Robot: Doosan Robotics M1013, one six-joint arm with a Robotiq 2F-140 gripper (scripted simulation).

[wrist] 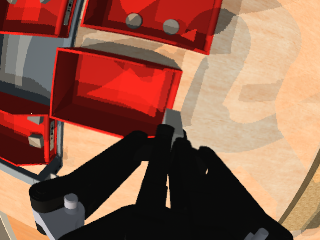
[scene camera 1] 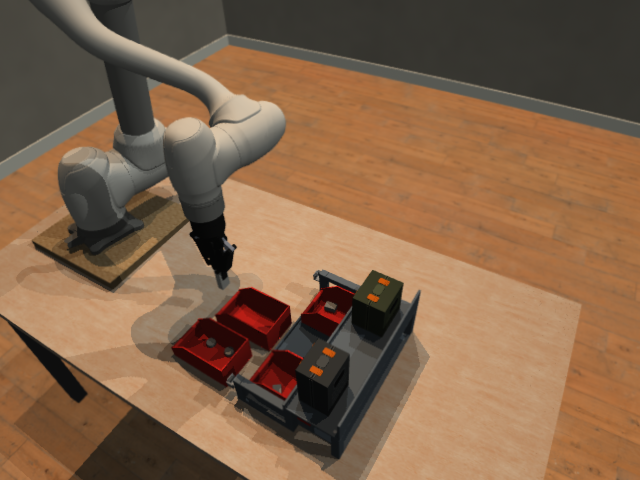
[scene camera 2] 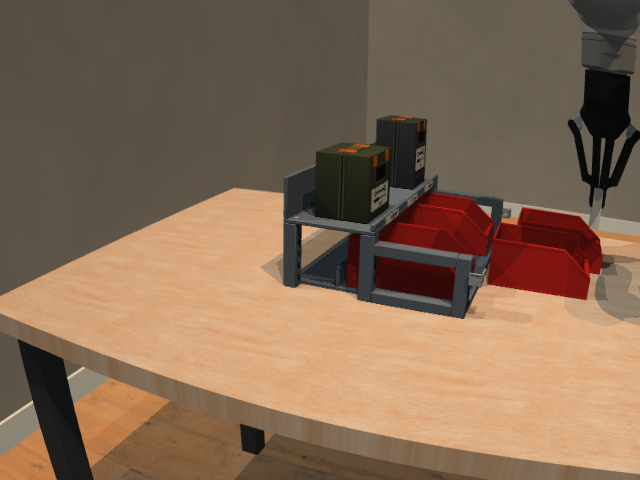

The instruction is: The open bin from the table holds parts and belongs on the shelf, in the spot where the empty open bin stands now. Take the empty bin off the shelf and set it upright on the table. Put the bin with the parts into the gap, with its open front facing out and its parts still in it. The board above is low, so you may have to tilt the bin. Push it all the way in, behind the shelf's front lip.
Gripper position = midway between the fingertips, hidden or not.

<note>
I see my gripper (scene camera 2: 593,227), a red bin (scene camera 2: 518,261), a red bin (scene camera 2: 588,242), a red bin (scene camera 2: 431,210) and a red bin (scene camera 2: 421,279).
My gripper is seen too in the wrist view (wrist: 170,121) and in scene camera 1 (scene camera 1: 224,285).
</note>
